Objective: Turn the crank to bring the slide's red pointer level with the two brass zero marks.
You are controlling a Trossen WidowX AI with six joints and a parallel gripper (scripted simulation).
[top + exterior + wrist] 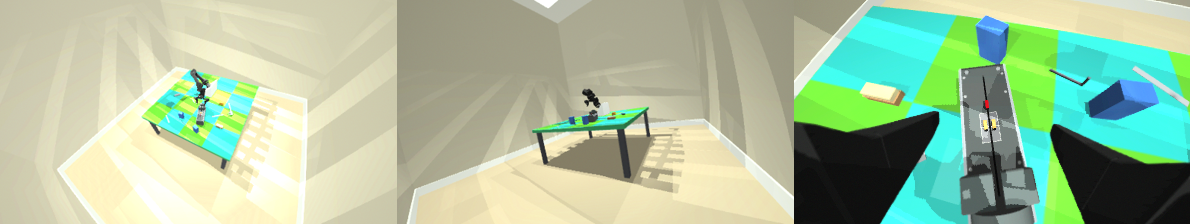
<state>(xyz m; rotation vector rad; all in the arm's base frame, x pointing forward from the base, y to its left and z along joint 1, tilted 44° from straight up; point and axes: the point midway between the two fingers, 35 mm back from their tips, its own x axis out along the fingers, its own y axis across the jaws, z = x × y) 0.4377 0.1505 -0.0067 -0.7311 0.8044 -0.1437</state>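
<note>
My gripper tip is 16 cm past the crank handle, 3 cm to the left of it and 10 cm above it. Also, from my gripper tip: red pointer 6 cm ahead, 3 cm to the left, 10 cm below; black L-shaped key 21 cm ahead, 15 cm to the right, 17 cm below; tan block 6 cm ahead, 29 cm to the left, 17 cm below.
</note>
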